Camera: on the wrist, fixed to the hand. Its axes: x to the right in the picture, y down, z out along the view.
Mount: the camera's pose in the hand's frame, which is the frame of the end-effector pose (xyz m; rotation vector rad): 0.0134 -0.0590 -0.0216 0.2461 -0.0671 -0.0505
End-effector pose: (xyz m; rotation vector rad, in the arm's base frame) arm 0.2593 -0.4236 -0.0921 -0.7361 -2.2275 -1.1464
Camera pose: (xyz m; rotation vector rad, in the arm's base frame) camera 0.2145 -0.4678 -0.1051 -0.6274 -2.4003 -0.8597
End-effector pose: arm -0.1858 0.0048 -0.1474 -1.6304 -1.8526 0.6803
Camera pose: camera -0.2130 0.0107 -0.0895 -1.4139 -1.7709 0.9118
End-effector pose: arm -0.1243 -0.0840 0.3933 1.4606 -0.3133 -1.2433
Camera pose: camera -0.1268 -0.0627 0.3327 1.6461 -0.4913 -1.3323
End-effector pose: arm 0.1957 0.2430 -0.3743 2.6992 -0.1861 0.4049
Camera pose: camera 0.2140 0.3046 -0.3731 2.9549 -0.0916 0.3420
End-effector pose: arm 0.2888 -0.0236 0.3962 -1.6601 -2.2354 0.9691
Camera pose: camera 0.2490 -0.0124 0.4453 -1.4786 -2.0873 1.2467
